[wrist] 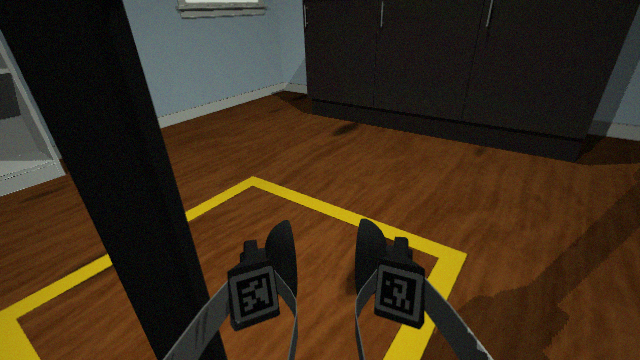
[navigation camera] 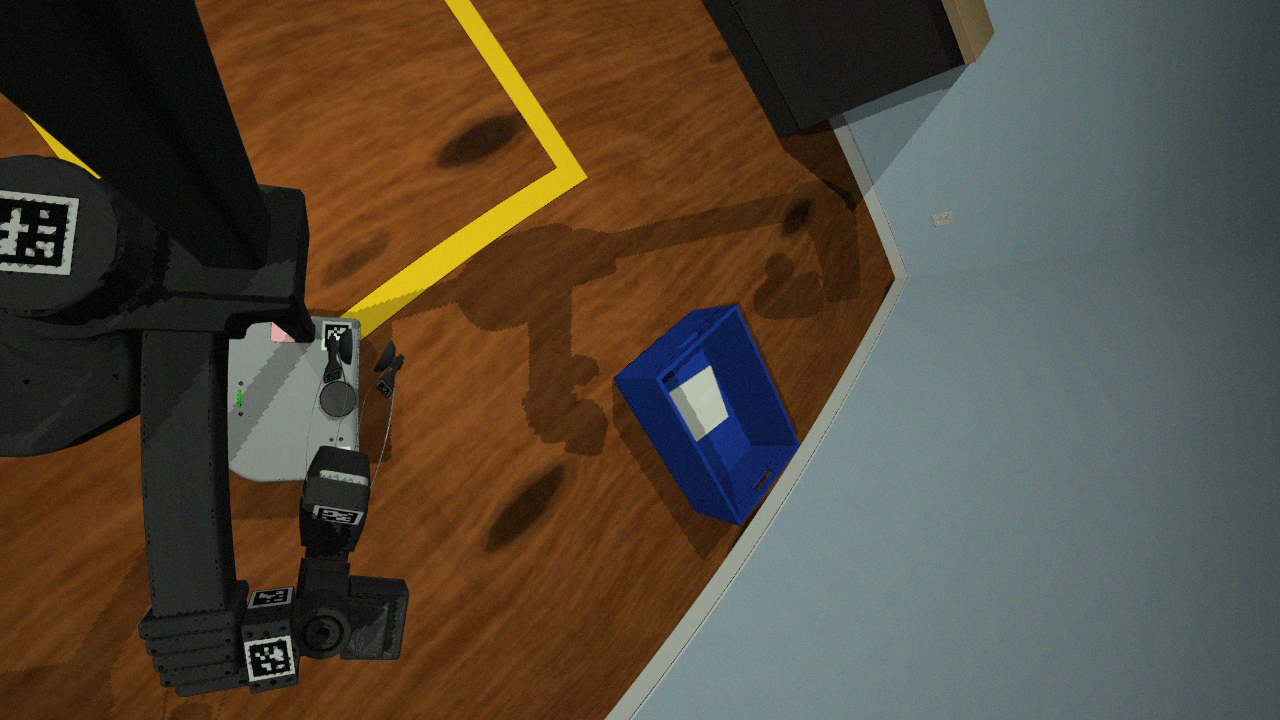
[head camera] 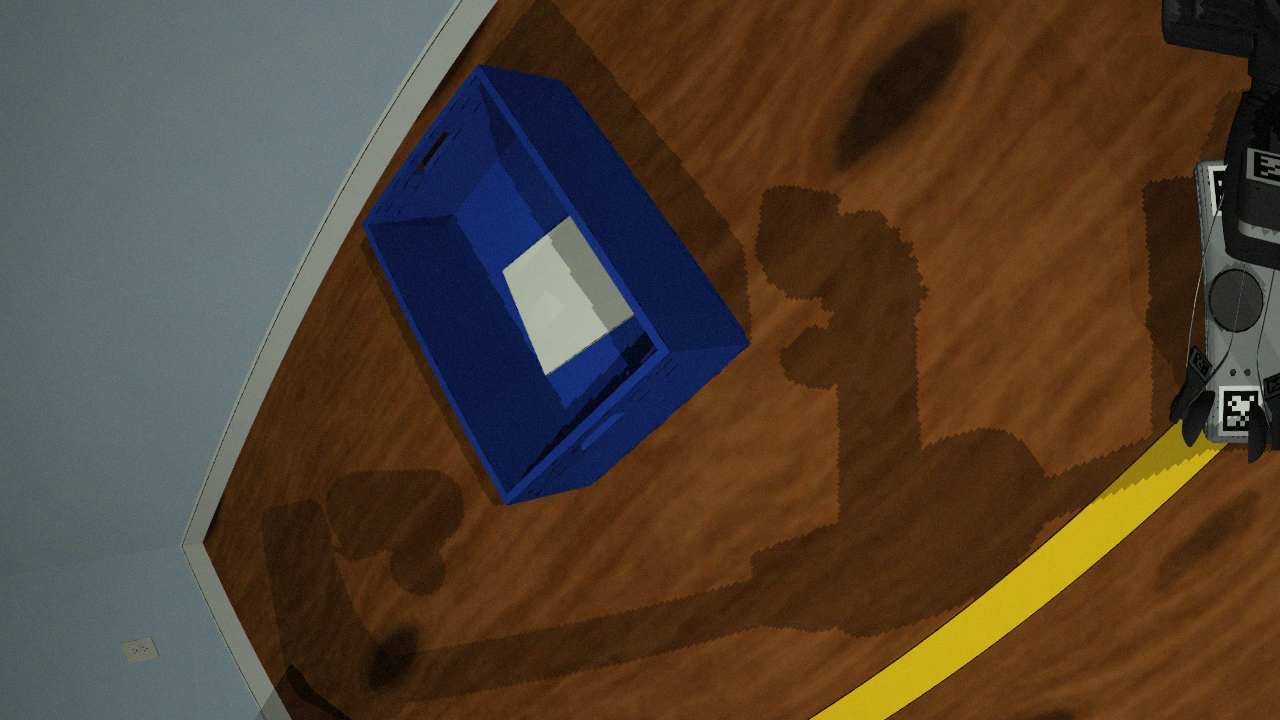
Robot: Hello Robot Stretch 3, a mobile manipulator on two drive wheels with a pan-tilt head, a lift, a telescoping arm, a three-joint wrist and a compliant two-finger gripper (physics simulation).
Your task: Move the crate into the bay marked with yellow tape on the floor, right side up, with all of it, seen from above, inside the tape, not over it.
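Where they show: gripper, fingertip midpoint: (wrist: pixel 325 245) (navigation camera: pixel 370 336) (head camera: pixel 1219 451); robot's base, origin of the base link: (navigation camera: pixel 335 395) (head camera: pixel 1234 300).
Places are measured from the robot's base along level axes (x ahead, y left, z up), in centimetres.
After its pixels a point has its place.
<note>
The blue crate (head camera: pixel 617 205) @(x 94.5, y -16.9, z 11.0 cm) (navigation camera: pixel 673 438) @(x 91.9, y -13.2, z 14.0 cm) stands upright on the wood floor, its open top facing up, with a white rectangular item or patch inside. It is close to the wall's baseboard and outside the yellow tape (head camera: pixel 1020 597) @(x 32.8, y 42.4, z 0.1 cm) (navigation camera: pixel 492 227) @(x 38.6, y 46.1, z 0.1 cm) (wrist: pixel 452 260) @(x 61.3, y 66.1, z 0.1 cm). The crate does not show in the wrist view. My gripper (head camera: pixel 1226 420) @(x 3.6, y 9.7, z 66.6 cm) (navigation camera: pixel 366 351) @(x 3.6, y 9.7, z 66.6 cm) (wrist: pixel 325 245) @(x 3.6, y 9.7, z 66.6 cm) is open, with a gap between its fingertips. It is well apart from the crate, above the edge of my base, near the tape. In the wrist view part of the taped bay shows beyond and between the fingers.
My grey base (navigation camera: pixel 268 447) @(x -13.5, y -9.7, z 16.0 cm) stands at one tape side. My black mast (wrist: pixel 120 175) @(x -6.3, y 11.6, z 71.7 cm) hides part of the bay. A dark cabinet (navigation camera: pixel 850 62) @(x 152.5, y 125.4, z 48.7 cm) (wrist: pixel 425 65) @(x 107.3, y 177.5, z 45.9 cm) stands beyond the bay. Pale baseboard (head camera: pixel 335 210) @(x 176.0, y -26.9, z 7.6 cm) (navigation camera: pixel 716 591) @(x 120.9, y -74.7, z 5.8 cm) runs behind the crate. A white shelf unit (wrist: pixel 30 175) @(x -118.0, y 174.2, z 5.9 cm) stands far left.
</note>
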